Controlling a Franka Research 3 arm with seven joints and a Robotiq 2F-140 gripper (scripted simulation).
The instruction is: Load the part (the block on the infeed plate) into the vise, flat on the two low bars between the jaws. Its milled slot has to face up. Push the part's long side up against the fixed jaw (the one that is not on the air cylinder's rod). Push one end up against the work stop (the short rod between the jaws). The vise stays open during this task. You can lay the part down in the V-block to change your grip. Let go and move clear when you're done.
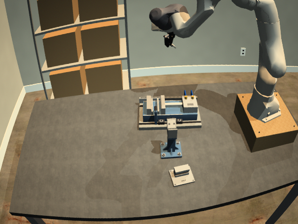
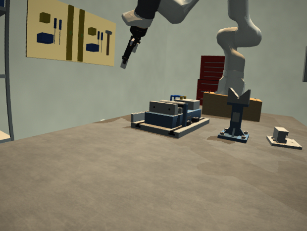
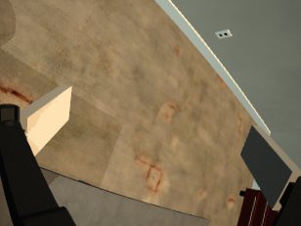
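Now: hand 20 cm short of the part, 70 cm to the right of it and 25 cm above it. Also, from my hand: air cylinder body 7 cm ahead, 34 cm to the left, 20 cm below; then moving jaw 20 cm ahead, 32 cm to the left, 20 cm below; then cylinder rod 15 cm ahead, 33 cm to the left, 20 cm below.
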